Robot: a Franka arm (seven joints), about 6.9 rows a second.
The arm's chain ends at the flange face. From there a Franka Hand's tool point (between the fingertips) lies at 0.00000 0.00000 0.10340 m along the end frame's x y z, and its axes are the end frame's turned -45 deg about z.
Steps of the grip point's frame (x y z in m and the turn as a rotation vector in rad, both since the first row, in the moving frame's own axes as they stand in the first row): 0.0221, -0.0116, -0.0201, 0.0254, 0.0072, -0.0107; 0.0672, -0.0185, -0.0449, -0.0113, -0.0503, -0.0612; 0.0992, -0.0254, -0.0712, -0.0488, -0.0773, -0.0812; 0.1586, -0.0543, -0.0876, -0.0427, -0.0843, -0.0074; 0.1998, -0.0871, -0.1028, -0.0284, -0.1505, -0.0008
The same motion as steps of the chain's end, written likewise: 0.0088, -0.0215, -0.0201, 0.0231, -0.0129, -0.0107; 0.0371, -0.0652, -0.0448, -0.0436, -0.0276, -0.0612; 0.0539, -0.0974, -0.0708, -0.0892, -0.0202, -0.0812; 0.0768, -0.1598, -0.0871, -0.0898, -0.0294, -0.0074; 0.0886, -0.2159, -0.1016, -0.1265, -0.0863, -0.0008
